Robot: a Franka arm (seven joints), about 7 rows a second.
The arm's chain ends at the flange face. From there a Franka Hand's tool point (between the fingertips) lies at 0.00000 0.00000 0.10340 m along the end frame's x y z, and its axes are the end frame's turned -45 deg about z.
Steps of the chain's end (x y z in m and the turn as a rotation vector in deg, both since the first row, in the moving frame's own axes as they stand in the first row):
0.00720, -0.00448, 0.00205, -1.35, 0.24, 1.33
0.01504, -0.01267, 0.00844, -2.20, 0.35, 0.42
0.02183, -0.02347, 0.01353, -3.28, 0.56, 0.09
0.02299, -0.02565, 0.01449, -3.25, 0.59, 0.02
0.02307, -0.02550, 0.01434, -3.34, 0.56, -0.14
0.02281, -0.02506, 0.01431, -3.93, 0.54, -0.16
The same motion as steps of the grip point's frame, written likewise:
0.00682, 0.00394, 0.00202, -1.12, -0.78, 1.33
0.01722, 0.00492, 0.00836, -1.80, -1.31, 0.42
0.02856, 0.00374, 0.01336, -2.72, -1.92, 0.09
0.03100, 0.00302, 0.01432, -2.72, -1.88, 0.02
0.03080, 0.00326, 0.01416, -2.76, -1.97, -0.14
0.02953, 0.00411, 0.01406, -3.16, -2.40, -0.16

